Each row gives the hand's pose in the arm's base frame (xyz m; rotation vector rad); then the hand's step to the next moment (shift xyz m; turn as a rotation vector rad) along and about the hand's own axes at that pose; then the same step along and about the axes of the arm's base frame.
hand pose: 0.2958 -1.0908 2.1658 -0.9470 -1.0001 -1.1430
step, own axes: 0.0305 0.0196 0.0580 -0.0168 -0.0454 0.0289
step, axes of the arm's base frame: 0.0153 0.0503 0.0438 -0.0506 0.0245 -0.0043
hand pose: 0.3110 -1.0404 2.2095 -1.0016 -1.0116 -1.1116
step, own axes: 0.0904 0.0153 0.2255 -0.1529 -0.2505 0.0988
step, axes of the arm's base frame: 0.0003 0.2003 0.1383 -0.2804 0.0897 -0.0959
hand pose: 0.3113 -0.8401 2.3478 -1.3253 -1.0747 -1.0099
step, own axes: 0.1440 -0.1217 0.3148 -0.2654 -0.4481 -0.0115
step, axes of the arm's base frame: -0.0924 0.3190 0.1560 -0.4960 -0.0272 -0.1567
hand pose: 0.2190 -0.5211 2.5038 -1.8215 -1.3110 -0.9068
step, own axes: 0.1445 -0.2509 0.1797 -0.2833 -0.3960 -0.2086
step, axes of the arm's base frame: -0.1819 0.2801 0.0677 -0.4771 -0.2159 -0.0797
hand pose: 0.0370 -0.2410 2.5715 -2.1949 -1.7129 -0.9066
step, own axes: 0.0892 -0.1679 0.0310 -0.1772 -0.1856 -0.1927
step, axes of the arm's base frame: -0.1343 0.1380 -0.0059 -0.2614 -0.1858 0.0115
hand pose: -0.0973 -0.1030 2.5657 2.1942 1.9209 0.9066
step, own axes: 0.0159 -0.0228 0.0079 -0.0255 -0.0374 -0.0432
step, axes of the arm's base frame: -0.0156 0.0219 -0.0105 -0.0544 -0.0293 0.0097
